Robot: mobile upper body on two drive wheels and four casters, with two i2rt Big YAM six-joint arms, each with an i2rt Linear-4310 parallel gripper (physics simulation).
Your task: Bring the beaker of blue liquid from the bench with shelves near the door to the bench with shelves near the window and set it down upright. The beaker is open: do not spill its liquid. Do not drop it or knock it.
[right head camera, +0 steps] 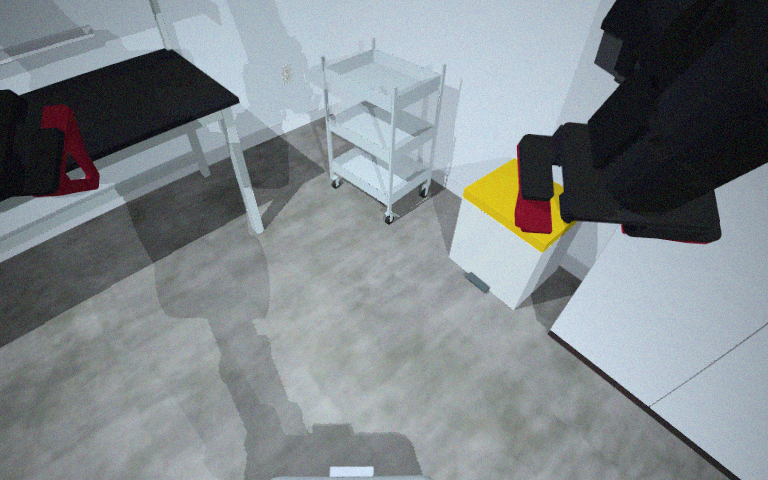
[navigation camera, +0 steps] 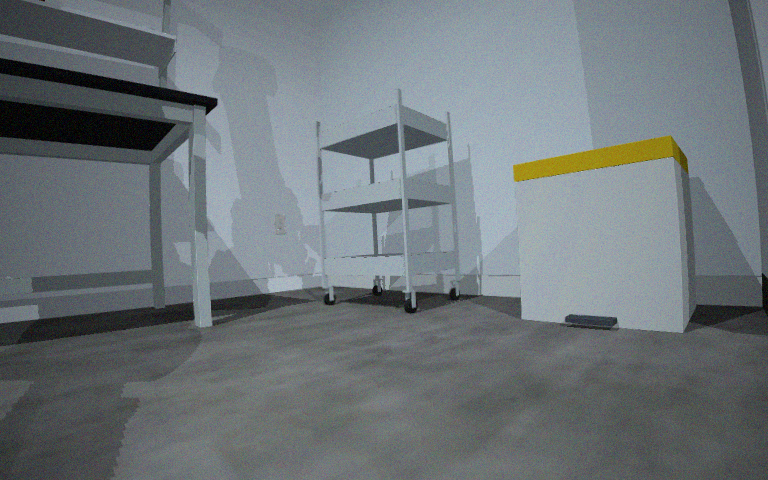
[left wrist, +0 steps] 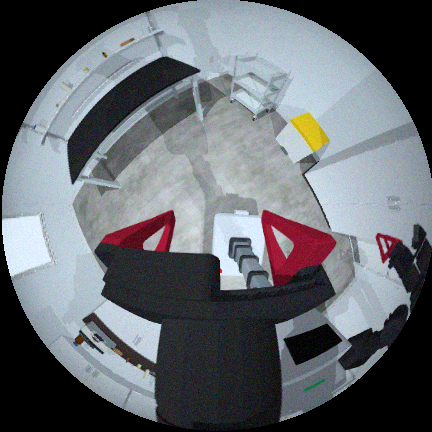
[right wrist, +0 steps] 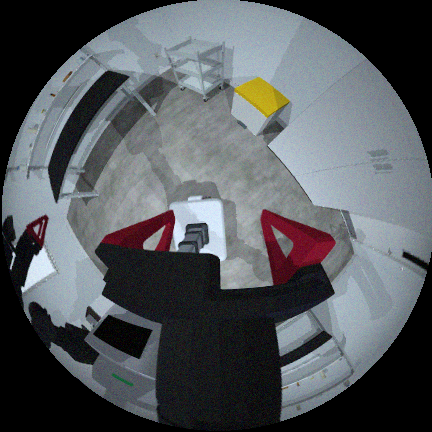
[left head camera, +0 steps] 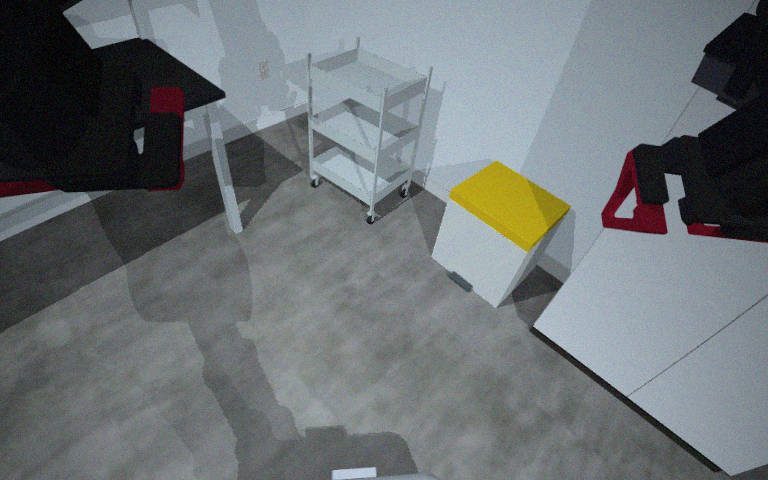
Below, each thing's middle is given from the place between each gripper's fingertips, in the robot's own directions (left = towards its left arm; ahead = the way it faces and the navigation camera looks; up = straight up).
Labels:
The white bin with yellow lid (navigation camera: 605, 236) is 960 mm ahead of my right hand, 480 mm to the right of it and 1040 mm below it.

